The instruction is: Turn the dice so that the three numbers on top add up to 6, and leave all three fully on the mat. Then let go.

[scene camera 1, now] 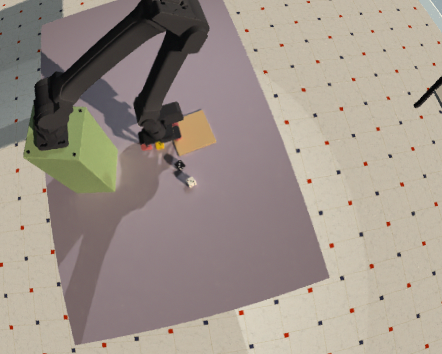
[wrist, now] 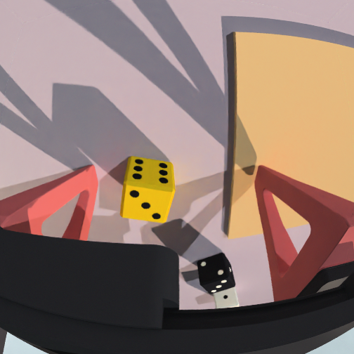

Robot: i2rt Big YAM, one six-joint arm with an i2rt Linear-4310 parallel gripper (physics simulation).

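Places are measured from the arm's base along level axes (x left, y back, z up), in centimetres.
Where they show: gripper, fingertip midpoint: (scene camera 1: 164, 143); arm's base, link origin: (scene camera 1: 52, 129).
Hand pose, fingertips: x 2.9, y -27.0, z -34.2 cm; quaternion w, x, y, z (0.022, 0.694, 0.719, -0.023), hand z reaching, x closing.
Observation:
Things, the pixels of their centre, and the offset from my fingertips. "spot": a spot on its surface instead. Level surfaces: height alone.
- yellow die, body centre: (scene camera 1: 159, 144) dy +1.6, dx -0.3, dz +1.0 cm
- black die, body centre: (scene camera 1: 179, 165) dy -3.8, dx -9.9, dz +1.0 cm
- white die, body centre: (scene camera 1: 191, 181) dy -6.2, dx -16.6, dz +1.0 cm
- mauve surface, surface height: dz -0.3 cm
- flat tan square, surface spot: (scene camera 1: 196, 132) spot: dy -12.1, dx +1.1, dz +0.1 cm
The yellow die (scene camera 1: 159, 145) (wrist: 148, 190) shows a six-pip face and, below it in the wrist view, a three-pip face; I cannot tell for certain which is up. My gripper (scene camera 1: 162, 141) (wrist: 175, 173) is open and empty over it, and the die appears between the fingertips, nearer the left one, touching neither in the wrist view. The black die (scene camera 1: 179, 164) (wrist: 216, 272) shows a two-pip face; its top is unclear. The white die (scene camera 1: 190, 182) (wrist: 226, 298) is partly hidden in the wrist view, where one pip shows. All three dice lie on the mauve surface (scene camera 1: 225, 220).
A flat tan square (scene camera 1: 196, 132) (wrist: 295, 110) lies beside the gripper and the yellow die. A green block (scene camera 1: 100, 155) stands at the left under the arm's base. The arm arches over the back part of the mauve surface and casts long shadows.

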